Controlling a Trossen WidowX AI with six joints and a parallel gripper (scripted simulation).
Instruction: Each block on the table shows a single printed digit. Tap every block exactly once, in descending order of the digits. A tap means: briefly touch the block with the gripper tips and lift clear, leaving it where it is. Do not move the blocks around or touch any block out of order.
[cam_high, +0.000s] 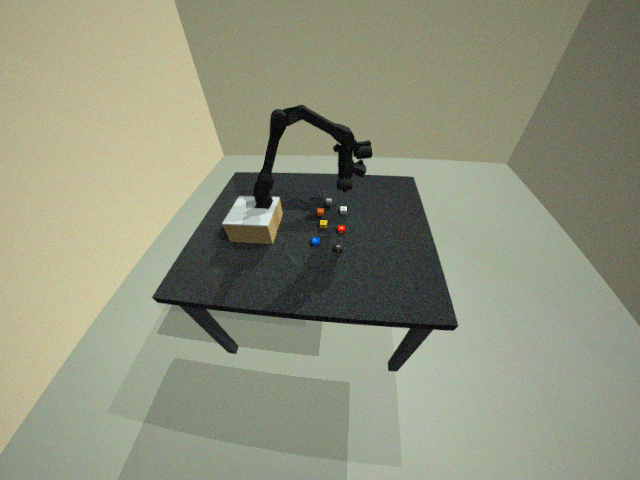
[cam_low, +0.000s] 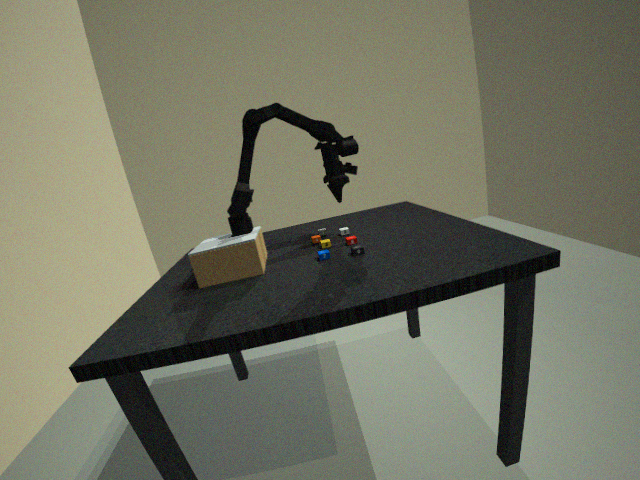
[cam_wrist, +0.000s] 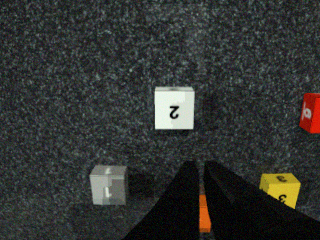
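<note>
The white block is 110 mm below my gripper tip and 10 mm to the left of it. Round my gripper tip: red block: 130 mm to the right, 110 mm below; orange block marked 4: 110 mm below, 110 mm behind, 20 mm to the right; yellow block marked 3: 110 mm below, 100 mm to the right, 90 mm behind.
</note>
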